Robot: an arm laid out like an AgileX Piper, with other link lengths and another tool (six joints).
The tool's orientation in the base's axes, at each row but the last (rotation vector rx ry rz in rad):
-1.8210 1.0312 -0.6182
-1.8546 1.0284 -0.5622
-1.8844 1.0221 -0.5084
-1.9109 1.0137 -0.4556
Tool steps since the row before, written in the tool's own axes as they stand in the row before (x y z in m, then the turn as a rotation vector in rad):
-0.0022 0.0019 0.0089 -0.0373 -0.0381 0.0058
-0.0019 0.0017 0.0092 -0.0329 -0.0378 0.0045
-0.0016 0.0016 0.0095 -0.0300 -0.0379 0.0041
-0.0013 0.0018 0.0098 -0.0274 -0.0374 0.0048
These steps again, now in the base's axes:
0.0049 0.0057 -0.0056 -0.0003 0.0430 0.0320
0.0049 0.0058 -0.0058 0.0011 0.0386 0.0322
0.0049 0.0058 -0.0061 0.0025 0.0361 0.0323
0.0048 0.0059 -0.0066 0.0043 0.0342 0.0313

